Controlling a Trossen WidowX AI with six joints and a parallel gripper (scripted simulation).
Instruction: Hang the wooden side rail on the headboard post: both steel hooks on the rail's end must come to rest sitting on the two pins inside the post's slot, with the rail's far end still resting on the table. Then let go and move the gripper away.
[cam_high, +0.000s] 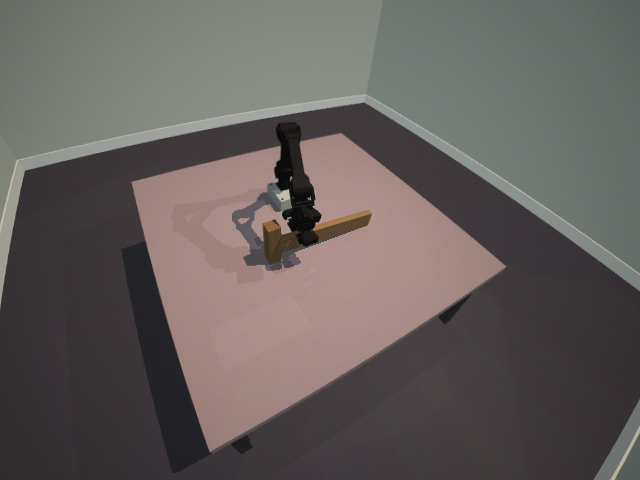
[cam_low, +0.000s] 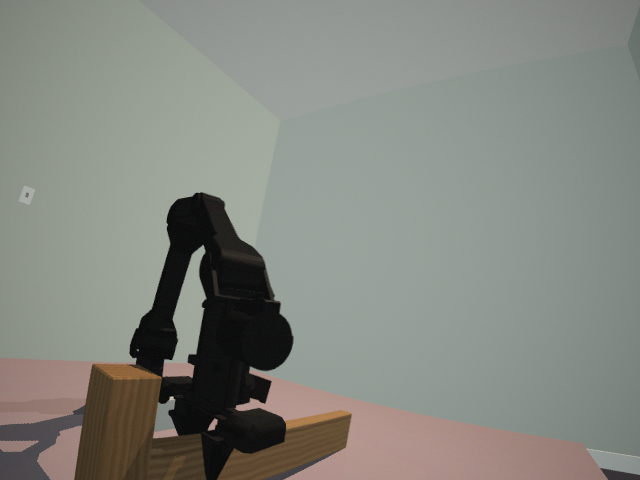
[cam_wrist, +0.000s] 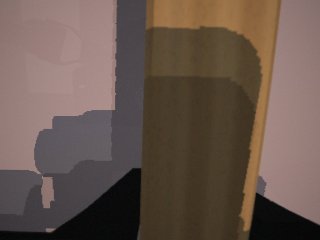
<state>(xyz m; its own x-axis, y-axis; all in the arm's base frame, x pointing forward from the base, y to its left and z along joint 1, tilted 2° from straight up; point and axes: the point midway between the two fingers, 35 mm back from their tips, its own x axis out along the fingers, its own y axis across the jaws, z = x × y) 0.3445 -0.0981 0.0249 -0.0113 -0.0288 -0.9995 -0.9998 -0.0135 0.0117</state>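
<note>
Now: gripper tip 11 cm to the left of the wooden headboard post and 4 cm below it.
</note>
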